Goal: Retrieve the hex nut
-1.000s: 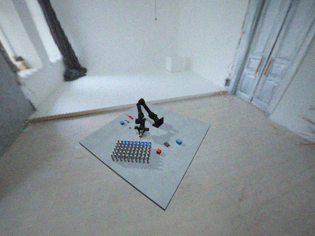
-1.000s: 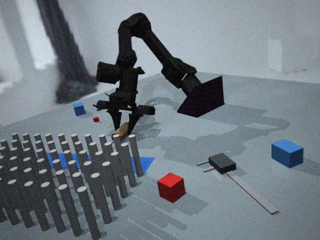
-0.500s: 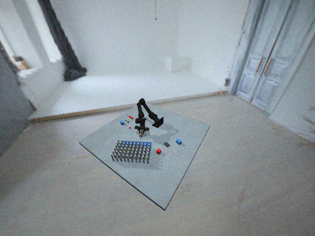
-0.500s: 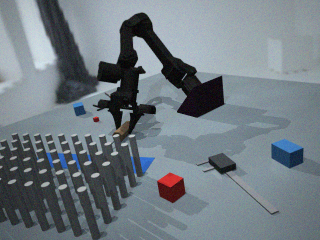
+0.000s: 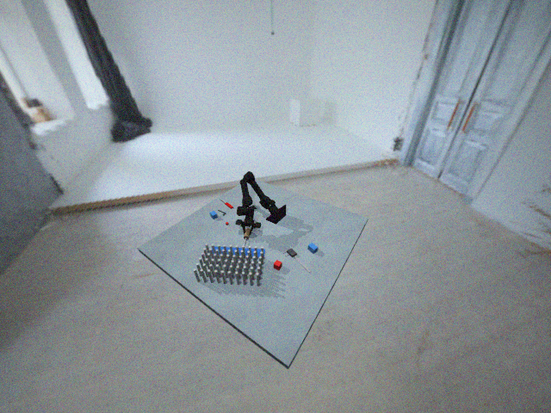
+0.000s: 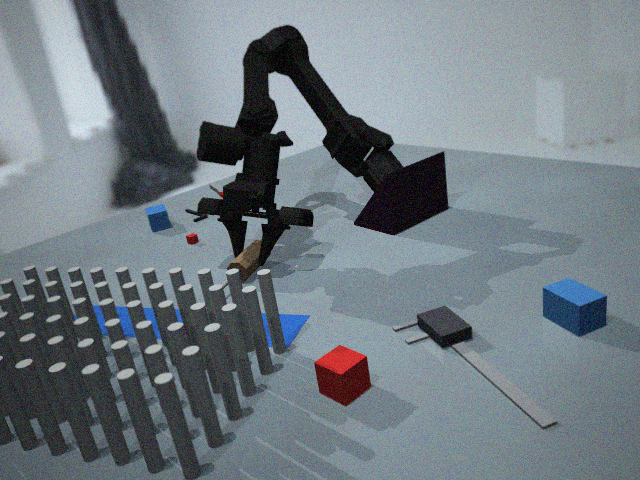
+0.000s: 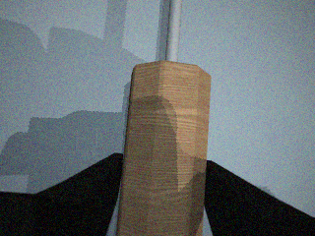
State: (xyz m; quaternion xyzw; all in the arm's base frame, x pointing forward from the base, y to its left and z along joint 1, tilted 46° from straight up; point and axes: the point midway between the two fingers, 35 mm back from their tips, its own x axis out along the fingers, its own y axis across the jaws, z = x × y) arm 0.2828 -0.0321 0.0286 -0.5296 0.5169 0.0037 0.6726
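The small red cube is 10 mm ahead of my gripper tip, 220 mm to the right of it and 10 mm below it. From my gripper tip the other things lie so: red-handled tool 180 mm behind, 470 mm to the right, 10 mm below; then L-shaped piece 70 mm behind, 370 mm to the right, 10 mm below; then blue taped strip 160 mm ahead, 60 mm to the left, 10 mm below.
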